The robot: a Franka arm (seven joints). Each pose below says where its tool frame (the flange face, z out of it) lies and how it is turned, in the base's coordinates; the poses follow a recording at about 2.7 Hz.
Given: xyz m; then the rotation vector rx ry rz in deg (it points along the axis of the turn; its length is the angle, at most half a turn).
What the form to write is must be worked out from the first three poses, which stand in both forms.
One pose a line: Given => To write
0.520, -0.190, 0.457, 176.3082, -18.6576, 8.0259 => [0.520, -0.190, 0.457], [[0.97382, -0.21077, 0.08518], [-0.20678, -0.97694, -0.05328], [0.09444, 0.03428, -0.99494]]
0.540, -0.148, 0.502, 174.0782, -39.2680, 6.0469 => [0.540, -0.148, 0.502], [[0.90099, -0.42960, 0.06048], [-0.42789, -0.90297, -0.03948], [0.07157, 0.00970, -0.99739]]
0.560, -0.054, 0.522, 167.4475, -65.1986, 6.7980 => [0.560, -0.054, 0.522], [[0.73422, -0.67537, 0.06928], [-0.67513, -0.73708, -0.03032], [0.07154, -0.02451, -0.99714]]
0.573, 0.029, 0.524, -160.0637, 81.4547, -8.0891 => [0.573, 0.029, 0.524], [[0.58539, -0.80661, 0.08186], [-0.80696, -0.58943, -0.03735], [0.07838, -0.04420, -0.99594]]
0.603, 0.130, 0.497, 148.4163, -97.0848, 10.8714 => [0.603, 0.130, 0.497], [[0.39567, -0.91490, 0.08008], [-0.90995, -0.40233, -0.10061], [0.12427, -0.03306, -0.99170]]
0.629, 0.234, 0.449, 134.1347, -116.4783, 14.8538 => [0.629, 0.234, 0.449], [[0.13249, -0.98554, 0.10563], [-0.98051, -0.14592, -0.13158], [0.14509, -0.08613, -0.98566]]
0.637, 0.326, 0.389, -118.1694, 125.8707, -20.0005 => [0.637, 0.326, 0.389], [[-0.07232, -0.96949, 0.23420], [-0.99434, 0.05175, -0.09280], [0.07785, -0.23959, -0.96775]]
